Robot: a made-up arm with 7 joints. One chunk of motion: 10 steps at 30 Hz.
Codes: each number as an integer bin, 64 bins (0 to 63) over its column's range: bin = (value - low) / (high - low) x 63, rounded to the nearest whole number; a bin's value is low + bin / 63 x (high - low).
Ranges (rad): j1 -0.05..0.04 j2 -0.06..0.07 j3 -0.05..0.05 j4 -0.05..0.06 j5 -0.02..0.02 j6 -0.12..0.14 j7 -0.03..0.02
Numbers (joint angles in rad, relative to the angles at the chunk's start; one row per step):
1: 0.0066 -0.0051 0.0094 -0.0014 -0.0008 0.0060 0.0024
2: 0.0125 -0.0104 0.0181 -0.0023 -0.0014 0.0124 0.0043
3: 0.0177 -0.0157 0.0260 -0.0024 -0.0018 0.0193 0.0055
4: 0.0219 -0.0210 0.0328 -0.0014 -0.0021 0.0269 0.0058
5: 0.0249 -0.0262 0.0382 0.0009 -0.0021 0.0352 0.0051
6: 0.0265 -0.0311 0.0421 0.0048 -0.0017 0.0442 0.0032
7: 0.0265 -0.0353 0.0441 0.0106 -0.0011 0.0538 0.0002
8: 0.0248 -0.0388 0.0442 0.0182 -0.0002 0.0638 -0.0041
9: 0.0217 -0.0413 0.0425 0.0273 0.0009 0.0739 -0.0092
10: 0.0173 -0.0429 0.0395 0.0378 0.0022 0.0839 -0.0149
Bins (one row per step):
1: 40 27 37 28 30 31 41
2: 44 24 43 27 29 32 43
3: 47 21 48 27 29 34 45
4: 50 19 52 28 28 36 45
5: 52 16 56 29 28 38 44
6: 54 14 58 31 29 40 42
7: 54 12 59 35 30 42 38
8: 52 10 59 39 31 45 33
9: 50 9 58 44 33 47 26
10: 47 8 56 50 35 49 19

